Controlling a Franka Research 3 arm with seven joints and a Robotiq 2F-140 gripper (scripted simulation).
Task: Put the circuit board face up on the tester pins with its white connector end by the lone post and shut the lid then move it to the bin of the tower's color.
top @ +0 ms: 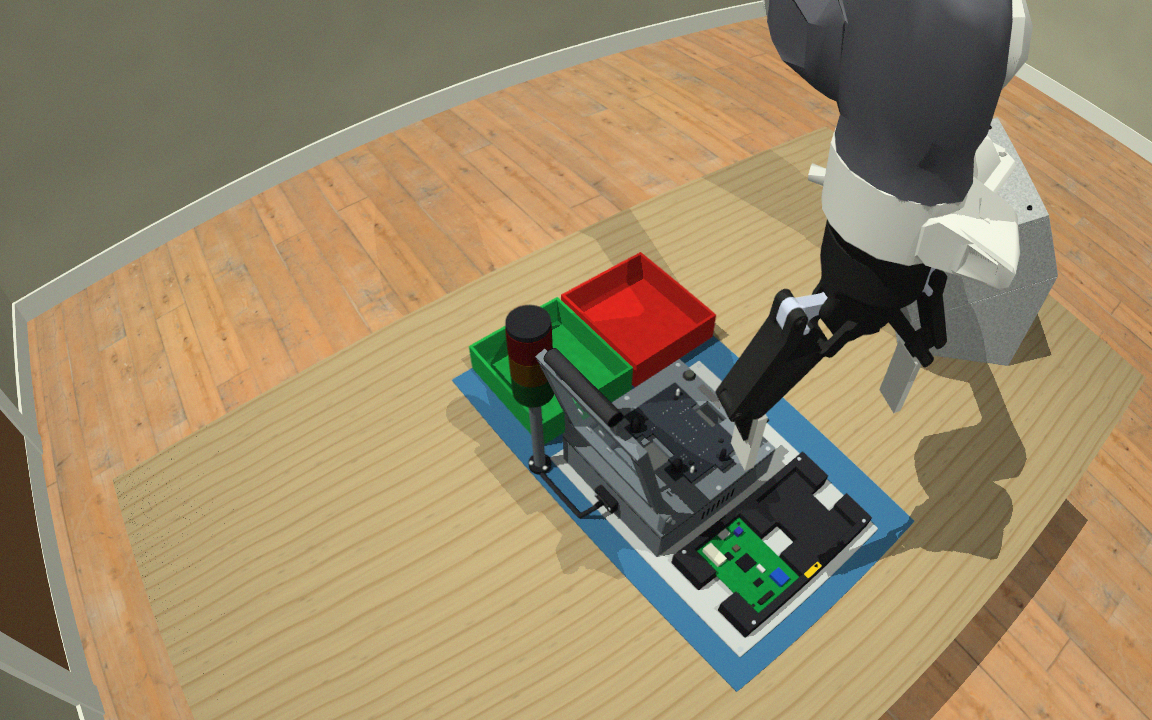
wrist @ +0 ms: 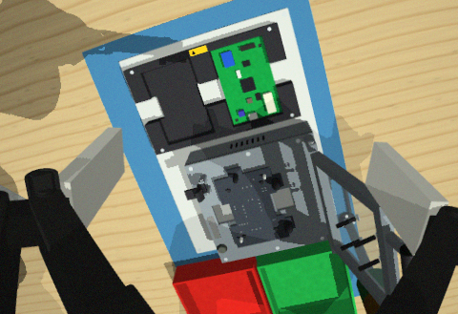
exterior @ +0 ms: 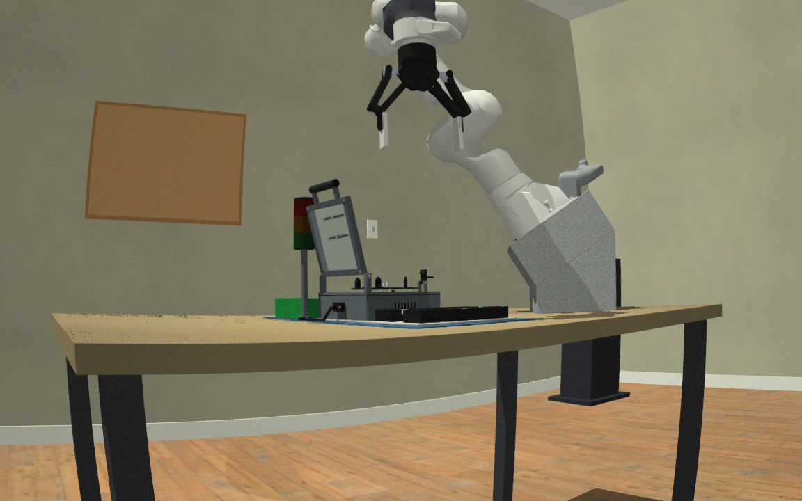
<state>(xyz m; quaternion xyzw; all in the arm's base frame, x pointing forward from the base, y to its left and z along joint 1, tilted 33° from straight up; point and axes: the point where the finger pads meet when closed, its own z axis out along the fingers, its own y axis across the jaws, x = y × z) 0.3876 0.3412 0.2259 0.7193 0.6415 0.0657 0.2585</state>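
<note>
The green circuit board is 1 cm behind my hand, 2 cm to the right of it and 31 cm below it. From my hand the other things lie so: clear lid: 10 cm ahead, 17 cm to the right, 15 cm below; latch hook: 9 cm behind, 14 cm to the right, 24 cm below; tester plate: 1 cm behind, 18 cm to the right, 26 cm below.
</note>
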